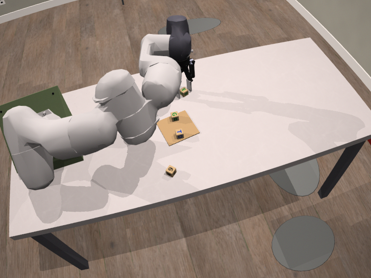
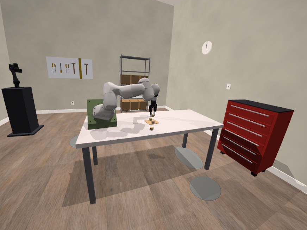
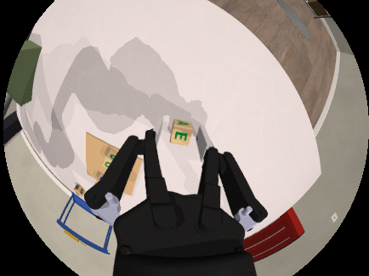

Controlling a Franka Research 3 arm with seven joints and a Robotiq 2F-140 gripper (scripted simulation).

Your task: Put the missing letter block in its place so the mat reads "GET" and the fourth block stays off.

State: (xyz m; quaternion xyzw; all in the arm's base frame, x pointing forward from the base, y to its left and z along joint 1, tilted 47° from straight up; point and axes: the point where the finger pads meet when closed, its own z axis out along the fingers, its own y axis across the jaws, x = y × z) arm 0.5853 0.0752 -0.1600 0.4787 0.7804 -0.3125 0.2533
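My gripper is now 20 mm above the E block. The rest, counted from my hand: tan mat (70 mm behind, 180 mm to the right, 30 mm below); T block (80 mm behind, 230 mm to the right, 20 mm below); G block (70 mm behind, 130 mm to the right, 20 mm below).
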